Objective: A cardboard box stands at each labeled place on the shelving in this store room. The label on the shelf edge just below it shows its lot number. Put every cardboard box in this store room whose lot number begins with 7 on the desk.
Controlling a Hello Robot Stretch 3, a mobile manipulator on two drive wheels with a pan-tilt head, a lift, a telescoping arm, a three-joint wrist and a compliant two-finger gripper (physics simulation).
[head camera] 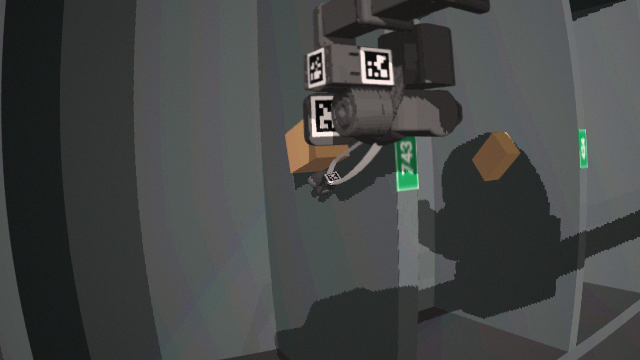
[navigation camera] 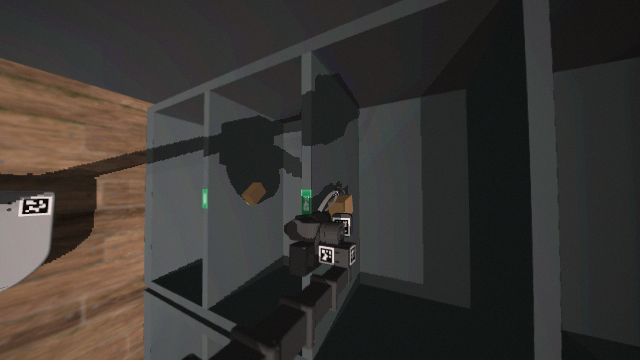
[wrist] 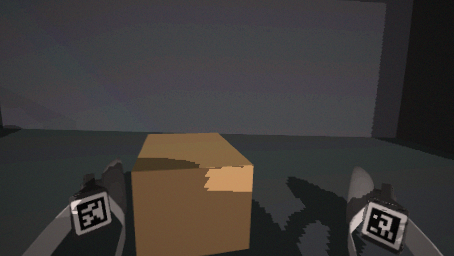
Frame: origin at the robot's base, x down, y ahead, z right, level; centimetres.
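Seen in the pictures: gripper, fingertip midpoint: (wrist: 235,182).
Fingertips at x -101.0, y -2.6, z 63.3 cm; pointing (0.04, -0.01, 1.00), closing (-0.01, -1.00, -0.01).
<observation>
A point is followed by its place in that frame.
A cardboard box (head camera: 300,152) @[y 1.7, x -104.1, z 61.8 cm] (navigation camera: 341,205) @[y 1.6, x -103.6, z 57.1 cm] (wrist: 192,205) @[y -0.3, x -102.1, z 57.6 cm] stands on the shelf above the green 743 label (head camera: 407,164) @[y 3.3, x -97.4, z 46.4 cm] (navigation camera: 306,201) @[y 3.1, x -97.5, z 46.5 cm]. My gripper (wrist: 235,182) @[y -2.6, x -101.0, z 63.3 cm] is open around it; in the wrist view the box stands between the two fingers, close to the left finger and well apart from the right one. In the head view the wrist hides part of this box and one finger. Another cardboard box (head camera: 495,156) @[y 4.3, x -58.4, z 65.3 cm] (navigation camera: 254,193) @[y 4.5, x -58.4, z 65.0 cm] stands on the neighbouring shelf, by a green label (head camera: 583,149) @[y 2.7, x -51.7, z 46.5 cm] (navigation camera: 205,198) @[y 2.5, x -52.1, z 46.5 cm] that reads 434 or 454; I cannot tell which. The desk does not show in these views.
The grey shelf unit (navigation camera: 306,75) @[y 38.0, x -97.5, z 45.3 cm] has dividing boards and a back panel around the arm. The telescoping arm (navigation camera: 280,315) @[y -8.6, x -110.3, z 20.4 cm] reaches into the shelf compartment. A wooden floor (navigation camera: 120,235) @[y -16.2, x -0.1, z 38.3 cm] and part of my light base (navigation camera: 25,245) @[y -12.4, x -16.0, z 11.8 cm] show at the left of the navigation view.
</observation>
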